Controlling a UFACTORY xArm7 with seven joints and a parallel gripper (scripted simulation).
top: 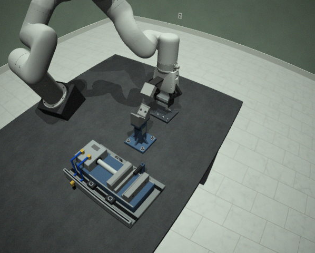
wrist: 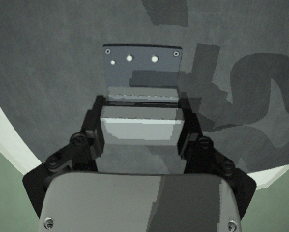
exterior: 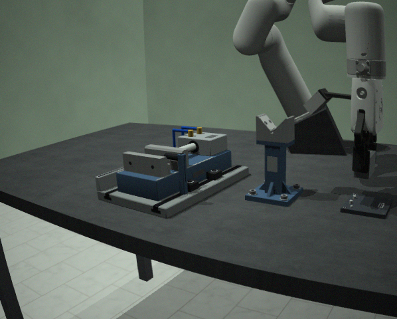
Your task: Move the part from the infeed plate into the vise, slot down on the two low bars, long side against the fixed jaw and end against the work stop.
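Right now my hand is 1 cm to the right of the infeed plate and 9 cm above it. From my hand the other things lie so: work stop 6 cm ahead, 36 cm to the right; then part 1 cm below; then blue stand 2 cm behind, 18 cm to the right, 4 cm below.
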